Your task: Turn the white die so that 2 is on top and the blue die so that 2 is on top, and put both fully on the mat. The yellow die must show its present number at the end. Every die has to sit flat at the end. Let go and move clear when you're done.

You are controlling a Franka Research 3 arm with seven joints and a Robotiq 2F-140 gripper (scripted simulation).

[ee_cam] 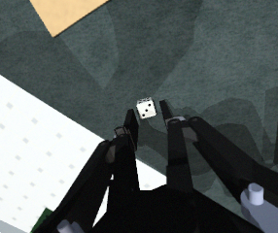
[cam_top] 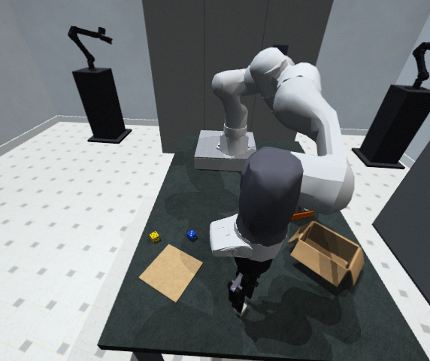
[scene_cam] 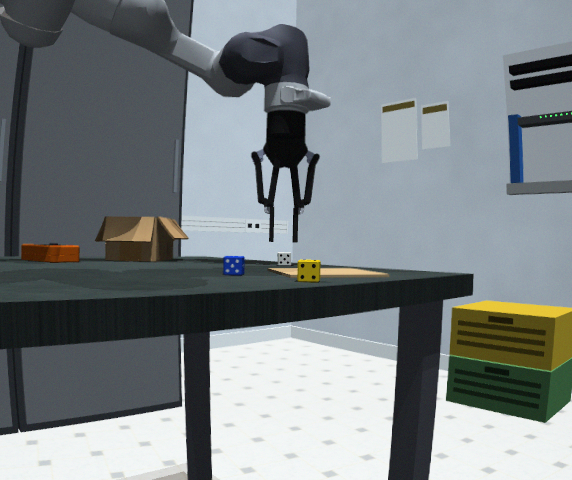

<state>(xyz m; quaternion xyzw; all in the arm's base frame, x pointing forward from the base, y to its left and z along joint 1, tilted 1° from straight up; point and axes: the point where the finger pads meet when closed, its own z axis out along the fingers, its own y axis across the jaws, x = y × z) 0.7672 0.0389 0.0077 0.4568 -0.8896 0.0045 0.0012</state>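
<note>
The white die lies 60 mm below my hand. The rest, counted from my hand: tan mat: 210 mm to the right, 90 mm behind, 70 mm below; then blue die: 220 mm behind, 170 mm to the right, 60 mm below; then cardboard box: 270 mm to the left, 180 mm behind, 30 mm below.
</note>
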